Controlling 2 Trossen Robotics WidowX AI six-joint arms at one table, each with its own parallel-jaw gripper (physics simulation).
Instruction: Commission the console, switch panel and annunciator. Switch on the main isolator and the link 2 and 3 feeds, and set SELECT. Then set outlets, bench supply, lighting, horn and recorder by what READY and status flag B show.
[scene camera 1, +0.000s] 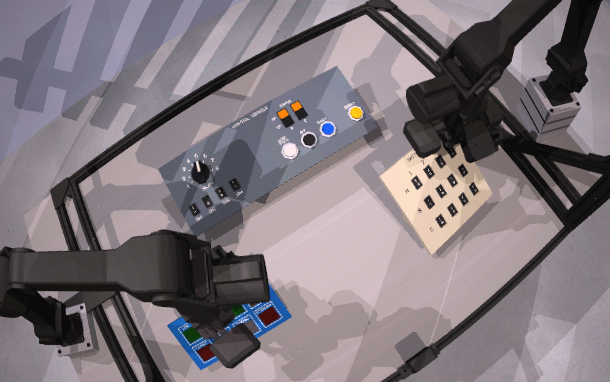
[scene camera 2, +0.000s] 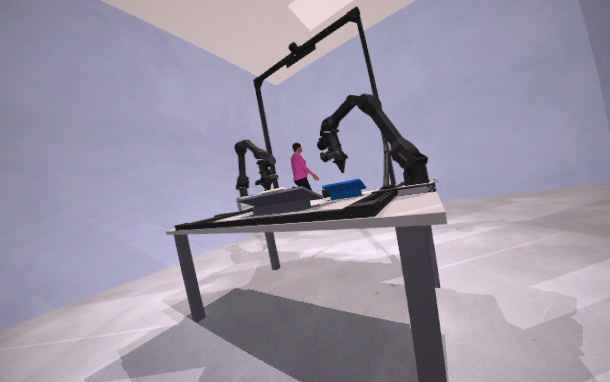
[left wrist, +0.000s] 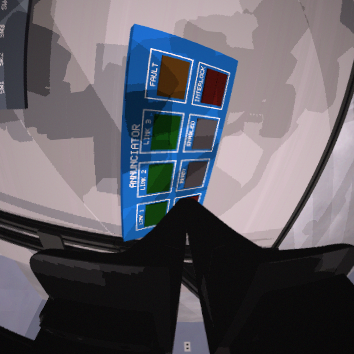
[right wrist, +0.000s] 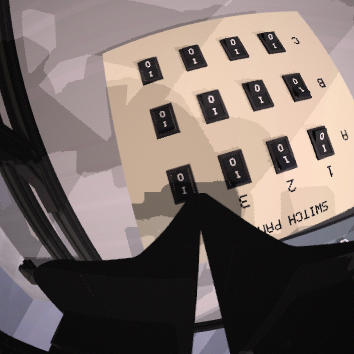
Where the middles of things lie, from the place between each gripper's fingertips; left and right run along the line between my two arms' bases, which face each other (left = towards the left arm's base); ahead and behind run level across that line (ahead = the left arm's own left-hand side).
Scene:
The amber FAULT lamp (left wrist: 173, 72) is 70 mm to the right of my left hand, 60 mm below it and 30 mm ahead of it.
My right hand is 90 mm past the amber FAULT lamp, 410 mm to the right of it and 40 mm above it.

